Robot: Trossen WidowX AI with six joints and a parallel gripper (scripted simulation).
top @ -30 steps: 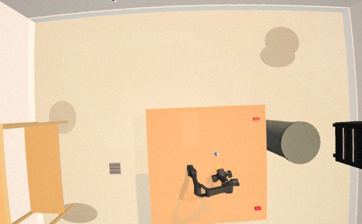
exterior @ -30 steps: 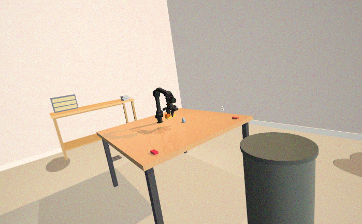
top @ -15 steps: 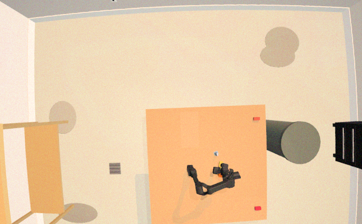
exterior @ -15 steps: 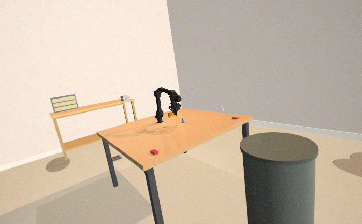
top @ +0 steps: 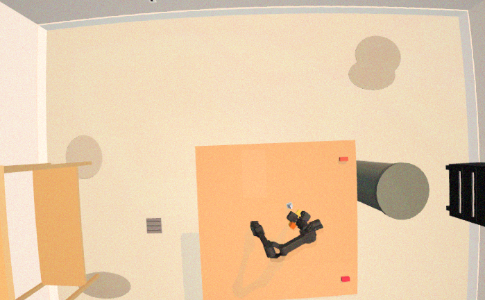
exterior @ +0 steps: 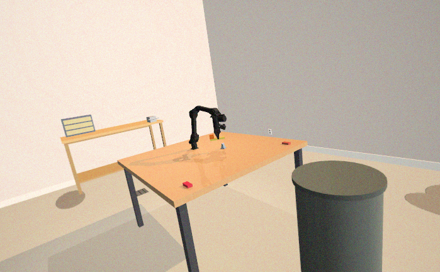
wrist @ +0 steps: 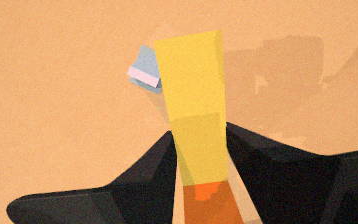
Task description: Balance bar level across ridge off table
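Now: the yellow bar 30 mm to the right of my gripper tip, 20 mm behind it and 10 mm above it.
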